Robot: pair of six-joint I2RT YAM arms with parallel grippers.
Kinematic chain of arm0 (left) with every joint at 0, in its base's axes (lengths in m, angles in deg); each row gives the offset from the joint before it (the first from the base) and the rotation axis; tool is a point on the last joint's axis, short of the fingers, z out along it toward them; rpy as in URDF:
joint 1: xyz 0 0 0.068 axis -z
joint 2: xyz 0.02 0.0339 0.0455 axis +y
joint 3: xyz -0.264 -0.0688 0 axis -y
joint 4: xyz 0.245 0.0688 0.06 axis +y
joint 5: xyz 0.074 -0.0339 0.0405 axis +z
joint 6: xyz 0.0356 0 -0.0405 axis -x
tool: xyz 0 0 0 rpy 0 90 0
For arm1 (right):
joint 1: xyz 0 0 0.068 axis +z
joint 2: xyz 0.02 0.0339 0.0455 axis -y
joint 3: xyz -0.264 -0.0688 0 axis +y
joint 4: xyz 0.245 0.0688 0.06 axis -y
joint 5: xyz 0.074 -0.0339 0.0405 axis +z
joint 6: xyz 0.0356 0 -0.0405 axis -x
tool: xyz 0 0 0 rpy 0 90 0
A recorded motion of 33 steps. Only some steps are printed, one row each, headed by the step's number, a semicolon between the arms.
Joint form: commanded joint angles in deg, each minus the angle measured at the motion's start. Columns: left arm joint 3, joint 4, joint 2, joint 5, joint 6, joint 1; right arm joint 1, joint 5, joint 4, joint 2, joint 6, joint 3.
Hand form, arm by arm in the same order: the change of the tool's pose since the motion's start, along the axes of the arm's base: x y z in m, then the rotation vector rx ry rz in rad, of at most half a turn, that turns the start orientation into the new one. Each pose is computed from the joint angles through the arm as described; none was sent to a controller.
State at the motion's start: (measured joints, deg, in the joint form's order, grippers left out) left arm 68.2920 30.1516 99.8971 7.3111 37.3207 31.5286; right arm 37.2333 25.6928 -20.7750 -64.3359 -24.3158 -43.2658
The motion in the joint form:
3: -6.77 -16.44 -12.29 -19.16 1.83 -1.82; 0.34 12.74 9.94 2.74 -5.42 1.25
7: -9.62 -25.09 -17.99 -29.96 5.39 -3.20; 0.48 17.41 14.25 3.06 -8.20 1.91
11: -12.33 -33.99 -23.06 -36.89 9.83 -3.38; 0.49 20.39 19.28 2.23 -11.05 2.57
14: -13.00 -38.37 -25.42 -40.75 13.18 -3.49; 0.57 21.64 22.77 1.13 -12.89 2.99
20: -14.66 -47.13 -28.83 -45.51 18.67 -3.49; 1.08 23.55 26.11 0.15 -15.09 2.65
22: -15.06 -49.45 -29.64 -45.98 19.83 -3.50; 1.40 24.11 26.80 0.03 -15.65 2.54
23: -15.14 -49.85 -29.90 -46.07 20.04 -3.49; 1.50 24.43 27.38 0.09 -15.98 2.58
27: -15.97 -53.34 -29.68 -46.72 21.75 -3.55; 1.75 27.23 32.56 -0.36 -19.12 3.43
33: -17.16 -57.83 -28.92 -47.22 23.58 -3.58; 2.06 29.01 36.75 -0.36 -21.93 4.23
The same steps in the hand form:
3: -0.0160 0.0086 0.0538 -0.4343 -0.1824 -0.1566; -0.0063 0.0053 0.0200 0.2458 0.0013 0.1381
7: -0.0266 0.0163 0.0827 -0.6604 -0.2621 -0.2532; -0.0079 0.0076 0.0248 0.3260 0.0165 0.1930
11: -0.0413 0.0209 0.1086 -0.8344 -0.3468 -0.3415; -0.0056 0.0111 0.0262 0.3859 0.0277 0.2243
14: -0.0493 0.0235 0.1243 -0.9300 -0.3774 -0.3910; -0.0028 0.0144 0.0253 0.4160 0.0357 0.2364
20: -0.0630 0.0281 0.1463 -1.0663 -0.4398 -0.4728; -0.0014 0.0192 0.0292 0.4555 0.0448 0.2672
22: -0.0663 0.0297 0.1517 -1.0931 -0.4647 -0.4877; -0.0021 0.0208 0.0305 0.4654 0.0486 0.2798
23: -0.0674 0.0301 0.1531 -1.0984 -0.4704 -0.4914; -0.0025 0.0211 0.0315 0.4729 0.0475 0.2863
27: -0.0673 0.0301 0.1531 -1.1292 -0.4823 -0.5020; -0.0030 0.0235 0.0334 0.5244 0.0595 0.3278
33: -0.0657 0.0291 0.1502 -1.1609 -0.4947 -0.5113; -0.0048 0.0246 0.0357 0.5638 0.0675 0.3573

